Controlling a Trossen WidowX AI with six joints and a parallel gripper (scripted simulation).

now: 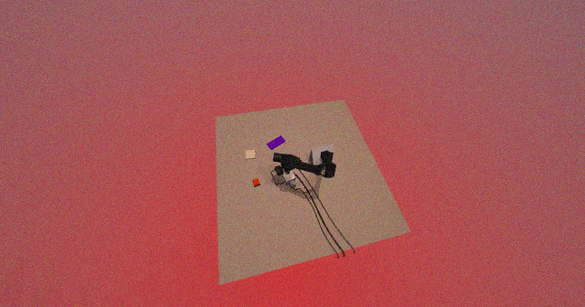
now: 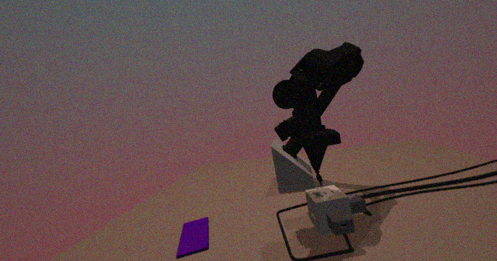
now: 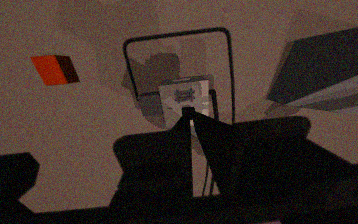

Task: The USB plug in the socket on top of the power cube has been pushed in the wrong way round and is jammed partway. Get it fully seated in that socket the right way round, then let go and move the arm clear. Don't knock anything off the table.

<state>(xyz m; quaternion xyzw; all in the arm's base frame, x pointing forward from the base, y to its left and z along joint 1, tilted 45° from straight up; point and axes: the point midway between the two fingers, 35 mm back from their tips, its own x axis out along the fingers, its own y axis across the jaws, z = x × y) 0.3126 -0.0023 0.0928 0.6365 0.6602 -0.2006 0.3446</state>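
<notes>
Now: the dark USB plug 20 mm below my gripper tip. The rest, counted from my gripper tip: cream block 250 mm ahead, 280 mm to the right, 130 mm below; then purple flat tile 10 mm ahead, 340 mm to the right, 130 mm below.
</notes>
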